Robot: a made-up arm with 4 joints.
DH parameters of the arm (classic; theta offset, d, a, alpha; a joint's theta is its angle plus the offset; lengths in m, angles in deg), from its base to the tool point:
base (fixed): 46.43 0 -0.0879 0
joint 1: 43.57 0.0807 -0.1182 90
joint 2: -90 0.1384 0.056 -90
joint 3: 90 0.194 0.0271 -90
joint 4: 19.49 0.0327 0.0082 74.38
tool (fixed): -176.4 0.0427 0 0
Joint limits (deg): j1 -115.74..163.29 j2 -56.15..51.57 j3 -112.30..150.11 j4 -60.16..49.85
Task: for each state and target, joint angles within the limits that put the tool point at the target. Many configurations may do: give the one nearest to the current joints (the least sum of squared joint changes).
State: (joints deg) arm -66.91 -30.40 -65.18 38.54
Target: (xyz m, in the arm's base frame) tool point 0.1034 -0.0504 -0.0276
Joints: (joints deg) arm -38.37 5.11 -112.30 21.21
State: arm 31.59 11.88 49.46 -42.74
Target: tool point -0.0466 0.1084 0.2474
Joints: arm 69.00 48.86 58.41 -40.76
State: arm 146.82 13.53 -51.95 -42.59
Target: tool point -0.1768 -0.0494 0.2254
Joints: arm 135.24 47.17 -48.13 -41.43
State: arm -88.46 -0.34 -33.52 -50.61
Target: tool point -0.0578 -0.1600 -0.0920
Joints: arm -115.74 -38.65 -27.04 -17.42
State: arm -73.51 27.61 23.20 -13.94
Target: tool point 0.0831 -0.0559 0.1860
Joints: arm -35.89 27.35 16.04 -12.35
